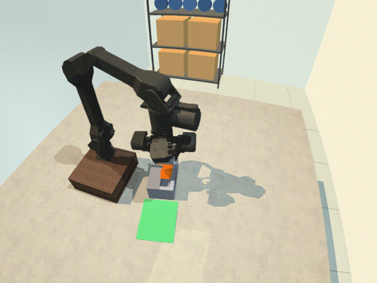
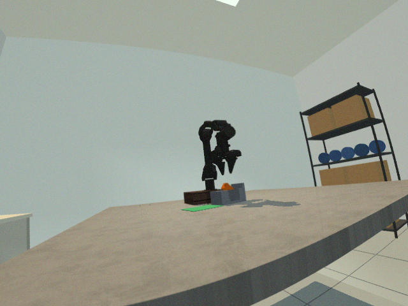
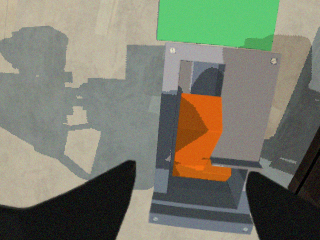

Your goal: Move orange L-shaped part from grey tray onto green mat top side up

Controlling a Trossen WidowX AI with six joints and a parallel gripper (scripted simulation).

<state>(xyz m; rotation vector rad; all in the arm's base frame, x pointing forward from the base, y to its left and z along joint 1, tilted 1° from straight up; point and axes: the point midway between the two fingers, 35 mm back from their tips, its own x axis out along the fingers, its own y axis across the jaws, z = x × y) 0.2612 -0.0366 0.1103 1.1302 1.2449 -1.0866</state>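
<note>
My gripper tip is now 10 cm above the orange L-shaped part, 3 cm to the right of it and 2 cm past it. The rest, counted from my gripper tip: green mat: 15 cm to the right, 15 cm below.
</note>
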